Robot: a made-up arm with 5 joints. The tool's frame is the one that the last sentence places.
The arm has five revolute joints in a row. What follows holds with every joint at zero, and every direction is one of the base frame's.
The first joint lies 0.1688 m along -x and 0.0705 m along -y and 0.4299 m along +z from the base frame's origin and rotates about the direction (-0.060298, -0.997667, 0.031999), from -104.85 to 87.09 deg.
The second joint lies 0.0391 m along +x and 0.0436 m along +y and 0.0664 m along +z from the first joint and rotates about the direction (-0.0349, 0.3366, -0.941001), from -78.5 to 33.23 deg.
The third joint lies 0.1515 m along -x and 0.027 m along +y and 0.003 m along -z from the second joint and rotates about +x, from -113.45 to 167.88 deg.
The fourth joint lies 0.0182 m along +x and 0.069 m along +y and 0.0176 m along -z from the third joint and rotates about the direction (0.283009, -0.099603, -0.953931), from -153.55 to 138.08 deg.
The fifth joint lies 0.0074 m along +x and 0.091 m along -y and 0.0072 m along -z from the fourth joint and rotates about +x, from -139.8 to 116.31 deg.
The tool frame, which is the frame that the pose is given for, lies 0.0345 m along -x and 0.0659 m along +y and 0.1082 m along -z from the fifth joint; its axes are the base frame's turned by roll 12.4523, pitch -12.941 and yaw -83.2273 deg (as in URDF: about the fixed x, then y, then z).
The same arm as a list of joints. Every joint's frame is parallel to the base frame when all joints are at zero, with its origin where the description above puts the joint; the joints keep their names.
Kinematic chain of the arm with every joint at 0, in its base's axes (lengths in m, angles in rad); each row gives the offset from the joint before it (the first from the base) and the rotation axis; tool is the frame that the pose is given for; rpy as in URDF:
joint 1: xyz -0.1688 -0.0705 0.4299 axis -0.060298 -0.997667 0.031999
joint 2: xyz 0.0391 0.0436 0.0664 axis -0.0349 0.3366 -0.941001
joint 3: xyz -0.1515 0.027 -0.003 axis +x
joint 4: xyz 0.0182 0.069 -0.0176 axis 0.283009 -0.099603 -0.953931
joint 5: xyz 0.0074 -0.091 -0.0072 axis +x
tool: xyz -0.0345 0.0659 -0.1082 rpy 0.2173 -0.2259 -1.4526
Joint limits (rad, base to tool): -1.83..1.52 -1.3701..0.58 -1.9801..2.9301 -2.68..2.41 -2.44..2.03

